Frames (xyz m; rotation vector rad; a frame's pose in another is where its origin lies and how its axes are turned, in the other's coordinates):
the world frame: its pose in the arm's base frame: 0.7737 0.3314 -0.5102 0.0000 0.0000 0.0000
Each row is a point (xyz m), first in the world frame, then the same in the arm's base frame.
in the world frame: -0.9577 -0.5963 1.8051
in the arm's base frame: -0.1840 -0.2649 1.2949
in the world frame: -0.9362 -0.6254 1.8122
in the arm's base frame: -0.1625 -0.2940 1.3020
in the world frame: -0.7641 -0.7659 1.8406
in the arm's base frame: 0.0096 -0.4345 1.3304
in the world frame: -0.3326 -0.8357 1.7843
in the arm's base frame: 0.4411 -0.5043 1.2741
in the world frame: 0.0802 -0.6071 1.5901
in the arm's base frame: 0.8539 -0.2757 1.0799
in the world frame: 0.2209 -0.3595 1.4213
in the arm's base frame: 0.9946 -0.0281 0.9111
